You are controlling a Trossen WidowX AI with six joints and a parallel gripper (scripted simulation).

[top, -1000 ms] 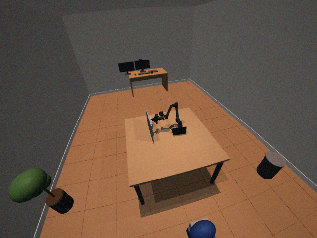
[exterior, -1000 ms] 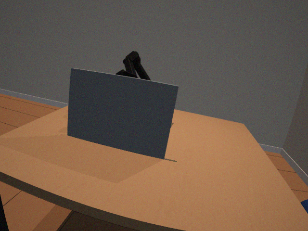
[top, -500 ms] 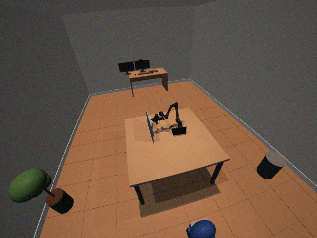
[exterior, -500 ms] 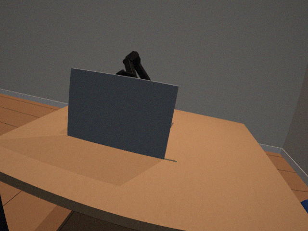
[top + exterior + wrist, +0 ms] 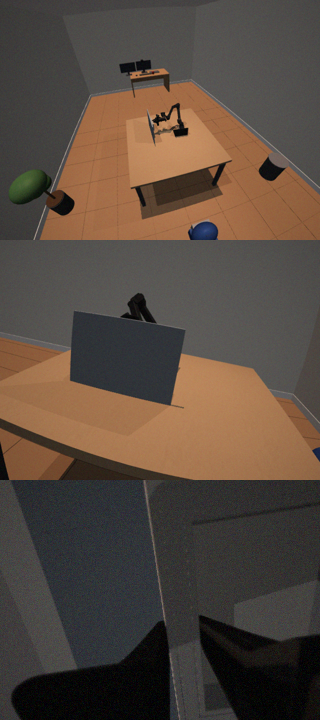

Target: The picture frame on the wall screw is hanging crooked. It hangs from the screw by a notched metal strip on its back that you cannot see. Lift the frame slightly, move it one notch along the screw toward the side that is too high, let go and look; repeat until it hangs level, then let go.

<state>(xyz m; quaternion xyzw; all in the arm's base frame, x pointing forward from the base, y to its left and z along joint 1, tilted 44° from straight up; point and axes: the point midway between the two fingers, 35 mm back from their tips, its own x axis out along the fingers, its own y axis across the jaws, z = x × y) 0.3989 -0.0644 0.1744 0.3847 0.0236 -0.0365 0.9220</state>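
Now: gripper tip 5 cm above the picture frame and 1 cm short of it. Round my gripper tip: blue-grey wall panel (7 cm below, 2 cm ahead, 1 cm to the left).
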